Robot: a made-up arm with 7 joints. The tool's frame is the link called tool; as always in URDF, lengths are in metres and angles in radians. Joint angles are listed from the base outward.
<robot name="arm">
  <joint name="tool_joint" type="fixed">
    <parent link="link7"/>
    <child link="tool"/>
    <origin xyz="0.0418 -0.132 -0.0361"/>
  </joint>
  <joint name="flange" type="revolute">
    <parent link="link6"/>
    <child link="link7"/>
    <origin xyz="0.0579 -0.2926 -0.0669"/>
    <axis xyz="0 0 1"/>
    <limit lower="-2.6" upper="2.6"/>
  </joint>
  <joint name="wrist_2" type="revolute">
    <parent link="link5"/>
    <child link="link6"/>
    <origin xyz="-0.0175 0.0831 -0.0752"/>
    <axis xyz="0 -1 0"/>
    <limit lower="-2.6" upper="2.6"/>
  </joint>
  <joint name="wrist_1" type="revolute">
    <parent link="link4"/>
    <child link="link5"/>
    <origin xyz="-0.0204 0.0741 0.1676"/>
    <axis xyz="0 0 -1"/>
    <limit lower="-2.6" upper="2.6"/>
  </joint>
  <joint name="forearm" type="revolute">
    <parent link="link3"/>
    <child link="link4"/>
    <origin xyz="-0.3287 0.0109 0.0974"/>
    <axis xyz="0 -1 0"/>
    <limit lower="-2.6" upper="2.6"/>
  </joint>
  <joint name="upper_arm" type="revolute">
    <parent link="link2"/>
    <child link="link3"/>
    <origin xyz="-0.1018 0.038 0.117"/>
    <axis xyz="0 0 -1"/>
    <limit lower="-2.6" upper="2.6"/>
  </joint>
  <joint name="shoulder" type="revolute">
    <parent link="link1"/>
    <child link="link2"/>
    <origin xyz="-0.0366 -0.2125 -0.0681"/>
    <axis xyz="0 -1 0"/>
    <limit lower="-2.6" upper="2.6"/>
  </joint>
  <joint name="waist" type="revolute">
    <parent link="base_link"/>
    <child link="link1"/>
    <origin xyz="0 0 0.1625"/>
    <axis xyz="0 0 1"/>
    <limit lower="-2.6" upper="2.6"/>
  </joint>
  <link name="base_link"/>
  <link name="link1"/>
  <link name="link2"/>
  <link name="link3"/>
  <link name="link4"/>
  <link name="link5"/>
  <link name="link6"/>
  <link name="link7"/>
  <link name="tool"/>
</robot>
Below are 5 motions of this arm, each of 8 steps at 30 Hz.
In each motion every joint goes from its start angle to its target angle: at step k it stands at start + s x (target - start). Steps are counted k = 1, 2, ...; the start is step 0. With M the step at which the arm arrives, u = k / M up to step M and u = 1 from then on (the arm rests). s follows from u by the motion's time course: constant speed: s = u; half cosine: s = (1 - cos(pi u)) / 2; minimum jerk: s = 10 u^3 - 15 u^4 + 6 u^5.
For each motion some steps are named. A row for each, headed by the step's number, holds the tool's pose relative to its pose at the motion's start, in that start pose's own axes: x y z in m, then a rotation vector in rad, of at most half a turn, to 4 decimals.
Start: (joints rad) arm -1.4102 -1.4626 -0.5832 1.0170 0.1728 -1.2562 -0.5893
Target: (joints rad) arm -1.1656 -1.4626 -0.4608 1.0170 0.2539 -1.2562 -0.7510
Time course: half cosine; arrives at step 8
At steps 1, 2, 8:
1: -0.0044 0.0009 0.0041 -0.0054 0.0009 -0.0132
2: -0.0169 0.0039 0.0157 -0.0206 0.0030 -0.0509
8: -0.1137 0.0459 0.0988 -0.1366 -0.0086 -0.3492

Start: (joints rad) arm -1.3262 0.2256 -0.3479 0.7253 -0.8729 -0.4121 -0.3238
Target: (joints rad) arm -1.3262 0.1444 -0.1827 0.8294 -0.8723 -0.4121 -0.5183
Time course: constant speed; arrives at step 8
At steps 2, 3, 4, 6, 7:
2: -0.0052 -0.0021 0.0097 -0.0085 0.0110 -0.0888
3: -0.0076 -0.0027 0.0147 -0.0135 0.0166 -0.1329
4: -0.0100 -0.0031 0.0197 -0.0191 0.0224 -0.1768
6: -0.0142 -0.0032 0.0301 -0.0318 0.0341 -0.2639
7: -0.0161 -0.0028 0.0354 -0.0390 0.0400 -0.3072

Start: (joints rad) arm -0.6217 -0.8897 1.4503 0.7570 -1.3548 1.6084 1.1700
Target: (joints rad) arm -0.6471 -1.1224 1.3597 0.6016 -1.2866 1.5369 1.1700
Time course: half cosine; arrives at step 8
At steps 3, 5, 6, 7, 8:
3: -0.0188 0.0091 -0.0342 0.0828 -0.0104 -0.0550
5: -0.0414 0.0251 -0.0769 0.1902 -0.0205 -0.1226
6: -0.0506 0.0334 -0.0949 0.2373 -0.0239 -0.1509
7: -0.0566 0.0396 -0.1069 0.2693 -0.0259 -0.1697
8: -0.0587 0.0418 -0.1111 0.2806 -0.0265 -0.1763

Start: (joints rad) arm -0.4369 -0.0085 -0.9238 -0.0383 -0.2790 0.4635 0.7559
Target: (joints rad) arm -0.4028 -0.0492 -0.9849 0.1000 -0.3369 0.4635 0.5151
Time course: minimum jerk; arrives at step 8
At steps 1, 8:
1: -0.0003 -0.0007 0.0004 -0.0005 -0.0021 -0.0016
8: -0.0203 -0.0414 0.0222 -0.0166 -0.1360 -0.1042

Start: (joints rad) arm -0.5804 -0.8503 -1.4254 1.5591 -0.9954 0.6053 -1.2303
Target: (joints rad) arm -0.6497 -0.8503 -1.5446 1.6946 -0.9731 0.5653 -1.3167
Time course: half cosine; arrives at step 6
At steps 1, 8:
1: -0.0016 -0.0005 0.0036 0.0053 -0.0099 -0.0029
8: -0.0268 -0.0108 0.0517 0.0860 -0.1448 -0.0481

